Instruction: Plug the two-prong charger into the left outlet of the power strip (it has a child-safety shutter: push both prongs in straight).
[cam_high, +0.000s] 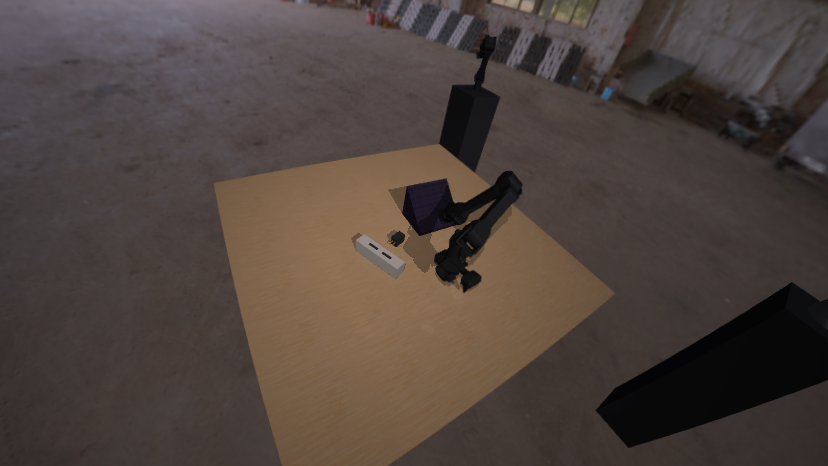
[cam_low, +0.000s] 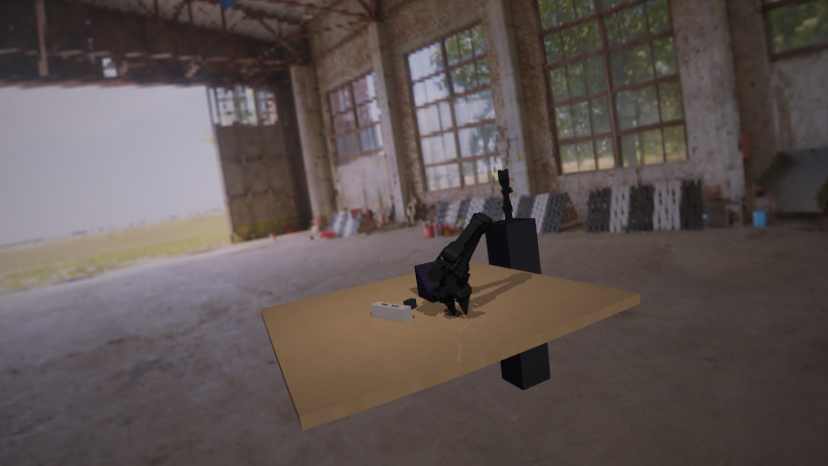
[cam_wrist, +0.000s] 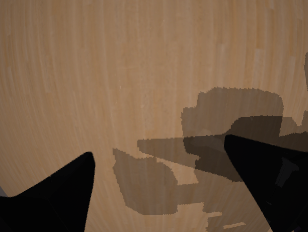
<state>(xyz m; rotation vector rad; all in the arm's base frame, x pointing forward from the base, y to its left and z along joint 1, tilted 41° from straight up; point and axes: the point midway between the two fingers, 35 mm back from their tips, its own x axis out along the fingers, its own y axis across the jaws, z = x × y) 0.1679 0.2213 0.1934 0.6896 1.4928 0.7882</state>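
Right now the two-prong charger is 280 mm to the right of my gripper tip, 100 mm ahead of it and 10 mm above it.
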